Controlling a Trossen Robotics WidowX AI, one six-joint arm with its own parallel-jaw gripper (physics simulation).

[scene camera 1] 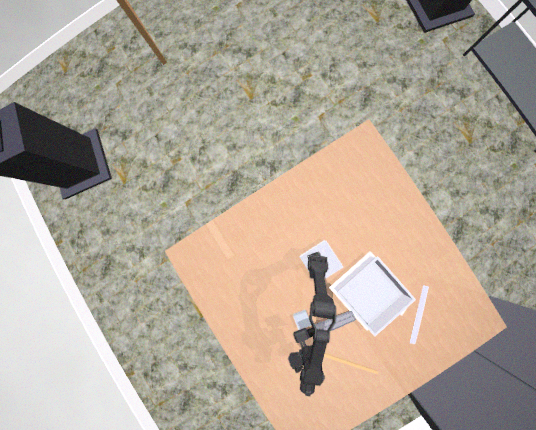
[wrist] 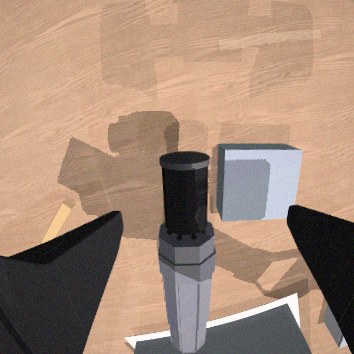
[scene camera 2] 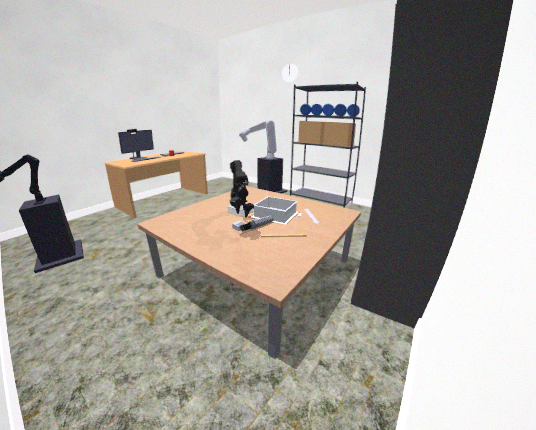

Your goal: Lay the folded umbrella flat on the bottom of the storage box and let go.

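Pixels of known places: gripper, fingertip midpoint: (scene camera 1: 305,341) (wrist: 206,217) (scene camera 2: 242,215); arm's base, link origin: (scene camera 1: 315,259).
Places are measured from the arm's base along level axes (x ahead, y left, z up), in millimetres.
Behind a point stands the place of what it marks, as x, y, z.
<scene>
The folded umbrella (scene camera 1: 342,320) @[324, 17, -7] (scene camera 2: 261,222) @[357, -40, -20] (wrist: 187,295) @[333, -56, -1], grey with a black handle, lies on the table outside the storage box, its far end close to the box wall. The open grey storage box (scene camera 1: 341,280) @[158, 87, -47] (scene camera 2: 275,215) @[350, 104, -8] with a white rim stands beside it; part shows at the bottom of the wrist view. My gripper (scene camera 2: 243,214) @[326, -183, 62] (wrist: 206,217) @[326, -183, 62] is open and empty above the umbrella's black handle, one finger to each side in the wrist view. In scene camera 1 the arm hides the handle, and the fingertips cannot be made out.
A small pale blue-grey block (scene camera 1: 301,318) @[251, -167, -20] (scene camera 2: 238,226) @[295, -194, -25] (wrist: 260,185) @[266, -168, -21] stands beside the handle. A thin yellow stick (scene camera 1: 350,363) @[561, -18, -46] (scene camera 2: 283,235) @[562, -29, -46] (wrist: 59,220) @[480, -119, -45] lies on the handle's other side. A white strip (scene camera 1: 419,315) @[465, 396, -55] (scene camera 2: 311,216) @[475, 385, -55] lies beyond the box.
</scene>
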